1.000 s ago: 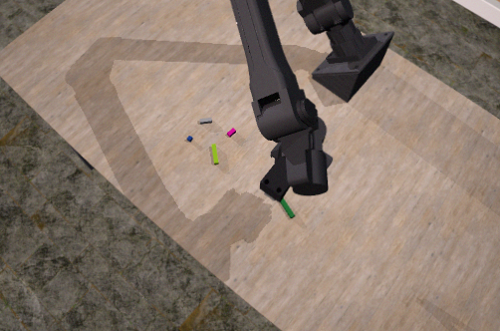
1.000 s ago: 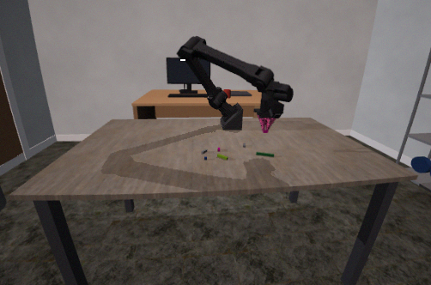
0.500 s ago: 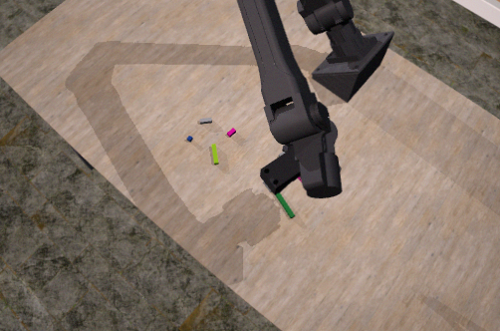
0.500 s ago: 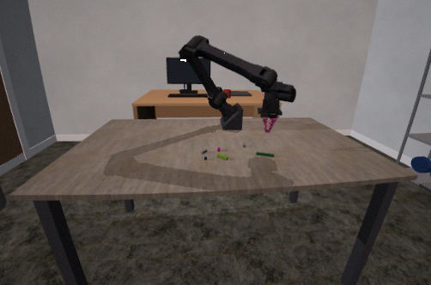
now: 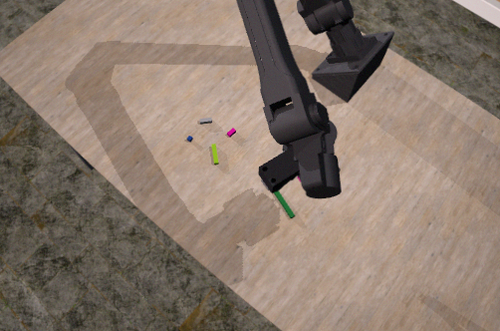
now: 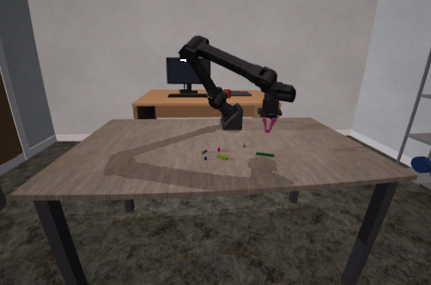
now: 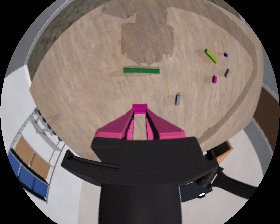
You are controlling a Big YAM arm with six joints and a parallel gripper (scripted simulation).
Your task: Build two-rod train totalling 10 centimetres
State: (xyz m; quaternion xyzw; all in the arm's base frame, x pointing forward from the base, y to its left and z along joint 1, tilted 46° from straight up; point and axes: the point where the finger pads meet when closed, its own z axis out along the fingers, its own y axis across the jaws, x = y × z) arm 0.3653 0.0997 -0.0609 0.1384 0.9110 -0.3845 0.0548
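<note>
My gripper is now 11 cm above the green rod, 4 cm short of it and 2 cm to the left of it. The rest, counted from my hand: blue rod (29 cm to the right, 11 cm below, 6 cm ahead); then lime rod (21 cm to the right, 11 cm below, 5 cm ahead).
</note>
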